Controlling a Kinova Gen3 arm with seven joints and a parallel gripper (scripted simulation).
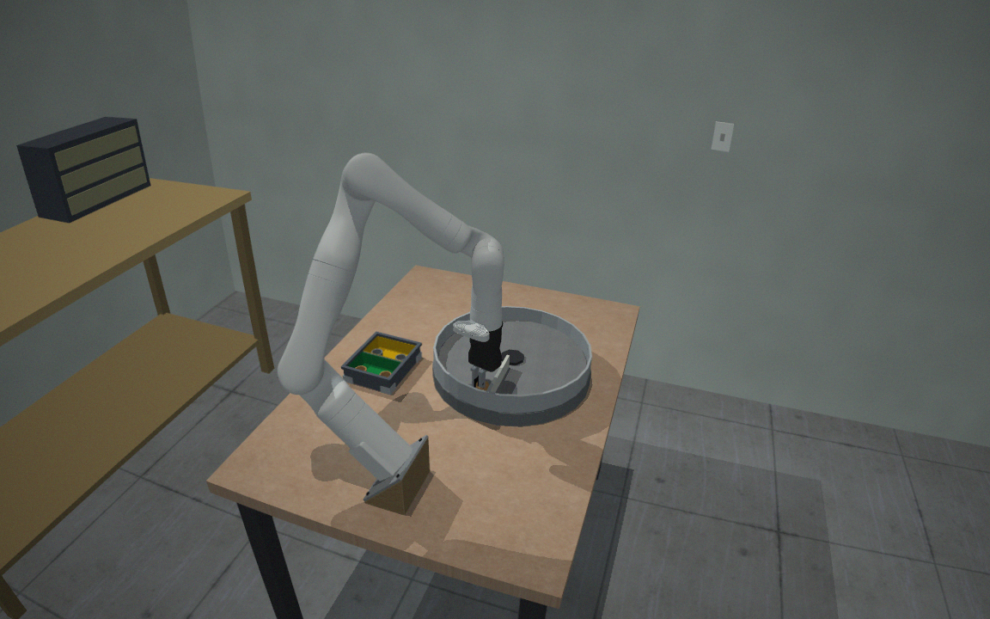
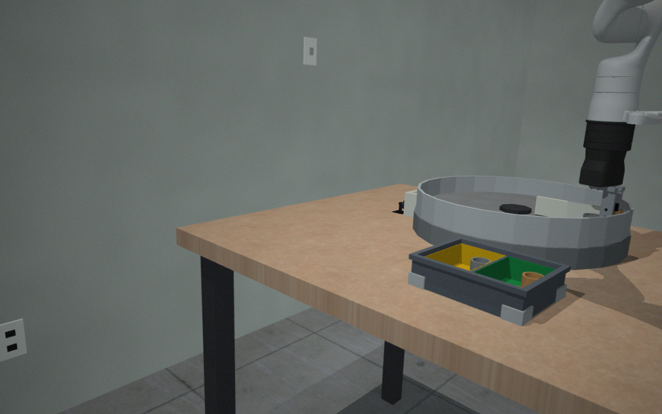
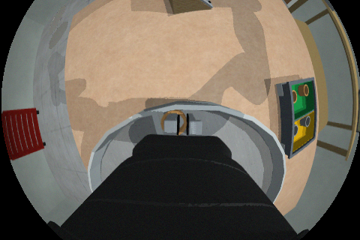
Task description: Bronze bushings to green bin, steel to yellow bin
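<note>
Now: the bin tray 4 cm ahead of my hand, 31 cm to the left of it and 7 cm below it. Also, from my hand: grey turntable: 19 cm ahead, 1 cm to the right, 4 cm below.
</note>
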